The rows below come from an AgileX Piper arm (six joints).
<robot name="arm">
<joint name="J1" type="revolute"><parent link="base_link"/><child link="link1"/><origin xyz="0 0 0.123"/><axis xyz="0 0 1"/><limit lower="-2.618" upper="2.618"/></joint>
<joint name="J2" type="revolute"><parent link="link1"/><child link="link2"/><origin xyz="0 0 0"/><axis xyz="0 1 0"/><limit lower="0" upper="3.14"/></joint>
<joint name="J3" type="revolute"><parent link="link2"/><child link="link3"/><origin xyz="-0.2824 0 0.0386"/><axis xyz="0 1 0"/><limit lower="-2.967" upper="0"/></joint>
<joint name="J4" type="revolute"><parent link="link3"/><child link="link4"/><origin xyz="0.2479 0 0.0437"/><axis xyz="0.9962 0 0.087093"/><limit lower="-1.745" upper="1.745"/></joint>
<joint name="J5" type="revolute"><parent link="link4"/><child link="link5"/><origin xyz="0 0 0"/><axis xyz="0 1 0"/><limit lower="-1.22" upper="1.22"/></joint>
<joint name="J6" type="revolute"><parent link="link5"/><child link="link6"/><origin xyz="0.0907 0 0.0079"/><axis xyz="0.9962 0 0.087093"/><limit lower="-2.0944" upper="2.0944"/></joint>
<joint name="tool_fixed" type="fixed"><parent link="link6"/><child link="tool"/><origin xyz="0 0 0" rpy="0 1.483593 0"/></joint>
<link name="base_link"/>
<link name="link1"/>
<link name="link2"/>
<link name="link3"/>
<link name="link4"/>
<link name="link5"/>
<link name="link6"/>
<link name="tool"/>
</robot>
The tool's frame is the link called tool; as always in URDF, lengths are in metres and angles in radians.
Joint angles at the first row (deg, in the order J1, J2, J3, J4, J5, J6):
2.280, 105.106, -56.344, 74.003, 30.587, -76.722
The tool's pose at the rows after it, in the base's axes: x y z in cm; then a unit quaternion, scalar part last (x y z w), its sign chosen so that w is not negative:
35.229, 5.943, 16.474, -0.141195, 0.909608, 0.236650, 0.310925
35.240, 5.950, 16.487, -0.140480, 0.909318, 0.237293, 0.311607
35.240, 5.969, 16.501, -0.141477, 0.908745, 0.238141, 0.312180
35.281, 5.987, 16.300, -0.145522, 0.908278, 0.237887, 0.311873
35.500, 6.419, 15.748, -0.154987, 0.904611, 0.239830, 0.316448
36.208, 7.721, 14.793, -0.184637, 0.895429, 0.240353, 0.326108
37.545, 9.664, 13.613, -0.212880, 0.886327, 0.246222, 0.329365
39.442, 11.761, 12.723, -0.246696, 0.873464, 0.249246, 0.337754
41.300, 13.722, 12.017, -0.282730, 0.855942, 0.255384, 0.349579
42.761, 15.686, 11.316, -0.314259, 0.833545, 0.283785, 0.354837
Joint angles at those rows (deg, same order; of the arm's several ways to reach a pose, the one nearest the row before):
2.280, 105.106, -56.345, 74.018, 31.204, -76.722
2.279, 105.106, -56.344, 74.245, 31.216, -76.842
2.280, 105.106, -56.345, 74.426, 31.328, -77.095
2.279, 105.469, -56.344, 74.815, 31.393, -78.040
2.908, 106.663, -56.409, 77.801, 31.180, -81.829
4.874, 109.401, -57.702, 82.417, 30.748, -88.671
7.572, 113.699, -61.314, 85.207, 30.686, -92.580
10.114, 118.512, -67.090, 85.891, 30.797, -94.885
12.058, 123.155, -73.326, 86.000, 31.822, -97.119
13.476, 127.771, -79.482, 86.003, 35.597, -98.244

